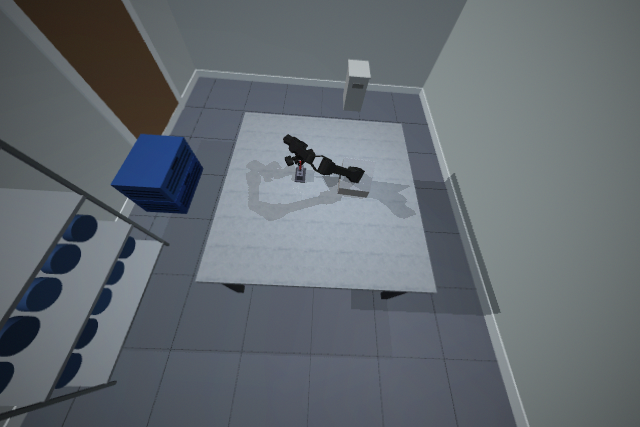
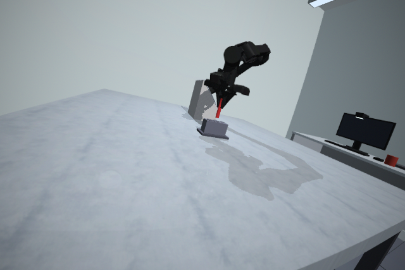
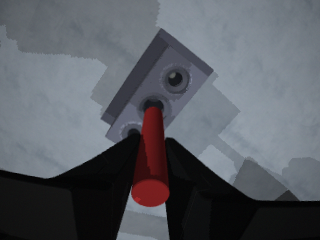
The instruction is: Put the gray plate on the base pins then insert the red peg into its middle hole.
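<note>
The red peg lies right at my gripper tip. The rest, counted from my gripper tip: gray plate (70 mm below).
</note>
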